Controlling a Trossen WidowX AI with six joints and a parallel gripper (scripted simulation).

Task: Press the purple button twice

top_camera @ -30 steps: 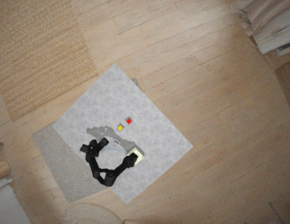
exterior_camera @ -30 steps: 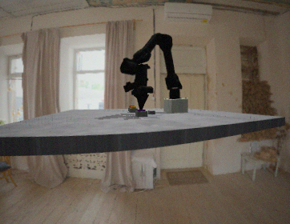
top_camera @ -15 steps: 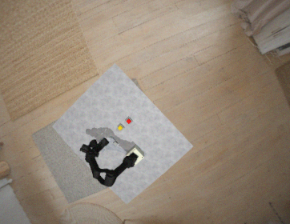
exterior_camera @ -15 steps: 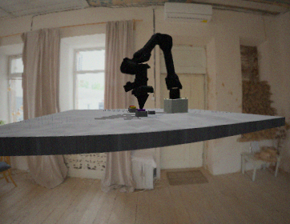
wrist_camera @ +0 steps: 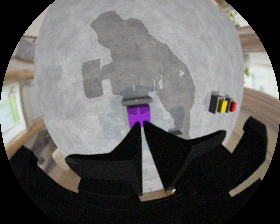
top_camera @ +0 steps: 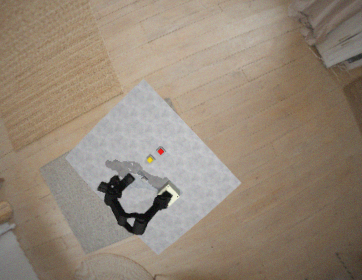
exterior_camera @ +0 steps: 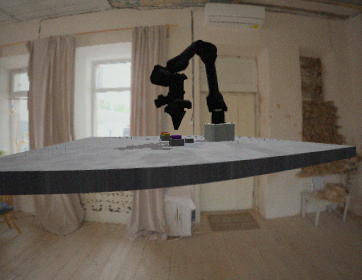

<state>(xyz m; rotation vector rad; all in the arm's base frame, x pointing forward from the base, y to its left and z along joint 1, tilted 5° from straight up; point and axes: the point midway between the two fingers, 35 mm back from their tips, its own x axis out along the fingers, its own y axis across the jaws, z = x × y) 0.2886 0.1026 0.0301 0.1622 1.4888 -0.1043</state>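
Now: the purple button 30 mm below my gripper tip. From my gripper tip the other things lie so: red button 70 mm behind, 320 mm to the right, 30 mm below; small dark block 100 mm behind, 70 mm to the right, 50 mm below; yellow button 40 mm behind, 220 mm to the right, 30 mm below.
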